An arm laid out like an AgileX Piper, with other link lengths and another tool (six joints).
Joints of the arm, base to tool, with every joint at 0 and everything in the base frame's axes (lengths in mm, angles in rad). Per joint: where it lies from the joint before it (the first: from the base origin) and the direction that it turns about. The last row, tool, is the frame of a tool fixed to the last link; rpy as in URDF.
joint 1: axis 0 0 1 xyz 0 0 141.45
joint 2: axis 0 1 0 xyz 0 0 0
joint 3: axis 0 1 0 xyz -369.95 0 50.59
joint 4: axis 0.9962 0 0.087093 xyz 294.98 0 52.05
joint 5: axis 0 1 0 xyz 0 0 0
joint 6: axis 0.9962 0 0.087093 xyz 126.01 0 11.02
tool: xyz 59.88 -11 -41.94 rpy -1.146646 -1.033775 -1.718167
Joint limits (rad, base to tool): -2.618..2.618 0..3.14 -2.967..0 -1.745..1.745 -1.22..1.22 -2.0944..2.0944
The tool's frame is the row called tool.
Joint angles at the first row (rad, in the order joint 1, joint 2, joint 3, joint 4, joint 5, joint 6):
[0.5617 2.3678 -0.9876 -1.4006 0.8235 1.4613]
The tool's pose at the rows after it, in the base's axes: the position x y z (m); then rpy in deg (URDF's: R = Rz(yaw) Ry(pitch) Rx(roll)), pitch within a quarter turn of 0, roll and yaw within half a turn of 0:
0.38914 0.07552 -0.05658 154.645 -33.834 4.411
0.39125 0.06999 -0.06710 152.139 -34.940 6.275
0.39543 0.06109 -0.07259 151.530 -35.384 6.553
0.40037 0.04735 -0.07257 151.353 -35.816 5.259
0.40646 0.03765 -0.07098 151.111 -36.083 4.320
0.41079 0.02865 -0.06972 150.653 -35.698 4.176
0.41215 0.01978 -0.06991 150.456 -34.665 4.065
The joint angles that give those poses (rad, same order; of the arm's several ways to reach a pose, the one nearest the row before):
[0.5617 2.4233 -0.9876 -1.4888 0.8769 1.5588]
[0.5596 2.4652 -0.9921 -1.5392 0.9128 1.6106]
[0.5382 2.4832 -0.9940 -1.5760 0.9199 1.6353]
[0.5020 2.4852 -0.9964 -1.5927 0.9233 1.6422]
[0.4738 2.4852 -1.0080 -1.5962 0.9264 1.6311]
[0.4496 2.4852 -1.0146 -1.6020 0.9262 1.6120]
[0.4271 2.4852 -1.0146 -1.6062 0.9184 1.5900]

